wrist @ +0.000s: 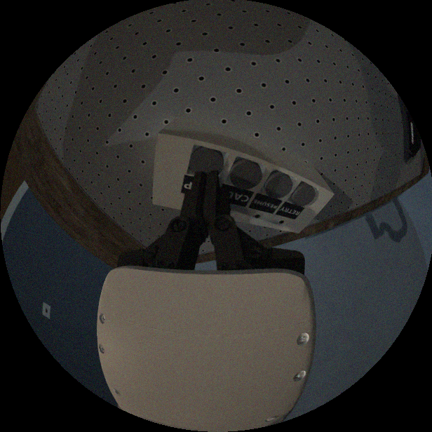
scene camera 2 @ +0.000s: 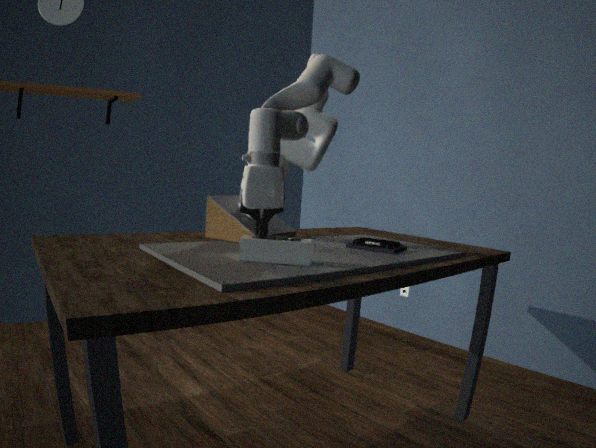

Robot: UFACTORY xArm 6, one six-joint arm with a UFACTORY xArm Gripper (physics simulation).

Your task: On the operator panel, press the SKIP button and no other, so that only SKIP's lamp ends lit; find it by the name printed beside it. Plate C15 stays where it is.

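Places are measured from the arm's base along level axes (x ahead, y left, z up), in metres.
Where they show: gripper, fingertip midpoint: [scene camera 2: 260, 237].
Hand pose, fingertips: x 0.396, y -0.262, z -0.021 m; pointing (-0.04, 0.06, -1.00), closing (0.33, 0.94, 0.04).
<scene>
Things, the pixels of their top centre, and the offset from my fingertips. Level surfaces: height alone.
- operator panel, middle of its top: [scene camera 2: 276, 237] dx +0.026, dy +0.028, dz +0.002 m
- black plate, middle of its top: [scene camera 2: 377, 240] dx +0.004, dy +0.449, dz -0.028 m
- grey perforated board, its level: dz -0.054 m
- wooden table, its level: dz -0.067 m
The operator panel [scene camera 2: 276, 251] [wrist: 168, 170] is a pale box with a row of several round grey buttons and black name labels. In the wrist view the labels RETRY [wrist: 290, 209], RESUME [wrist: 264, 203] and one starting CAL [wrist: 237, 196] show. The label at the end button [wrist: 207, 158] is mostly hidden by the fingers; a letter P [wrist: 187, 185] shows. My gripper [scene camera 2: 261, 236] [wrist: 209, 185] is shut and empty, its tips at the near edge of that end button; contact cannot be told. No lamp looks lit. A black plate [scene camera 2: 376, 244] [wrist: 411, 131] lies apart; its print is unreadable.
The panel and plate are on a grey perforated board [scene camera 2: 187, 260] [wrist: 240, 70] on the wooden table [scene camera 2: 115, 280] [wrist: 70, 200]. A wedge-shaped block [scene camera 2: 220, 221] with a wooden side stands behind the gripper. A wall shelf [scene camera 2: 65, 90] is at the upper left.
</scene>
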